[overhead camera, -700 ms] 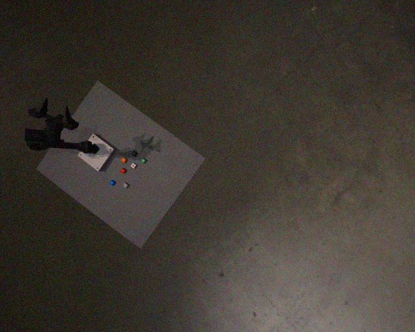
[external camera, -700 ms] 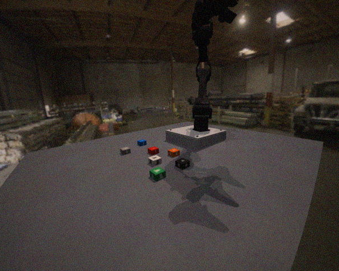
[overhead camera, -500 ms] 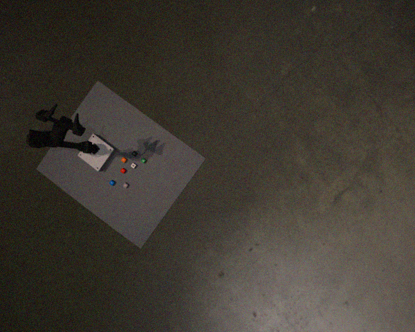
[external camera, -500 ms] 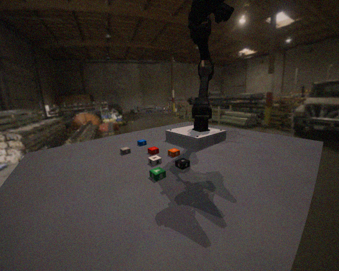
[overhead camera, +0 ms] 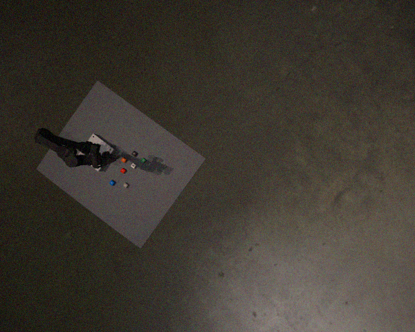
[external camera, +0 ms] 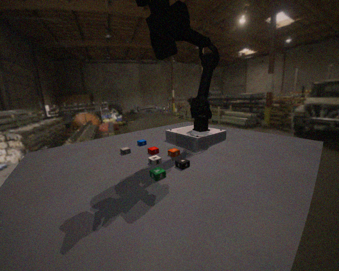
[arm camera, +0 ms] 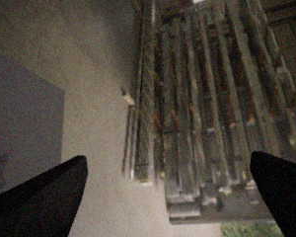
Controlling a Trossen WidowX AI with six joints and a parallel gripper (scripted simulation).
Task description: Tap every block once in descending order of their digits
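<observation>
The white block is 30 mm behind my gripper tip, 90 mm to the right of it and 380 mm below it.
</observation>
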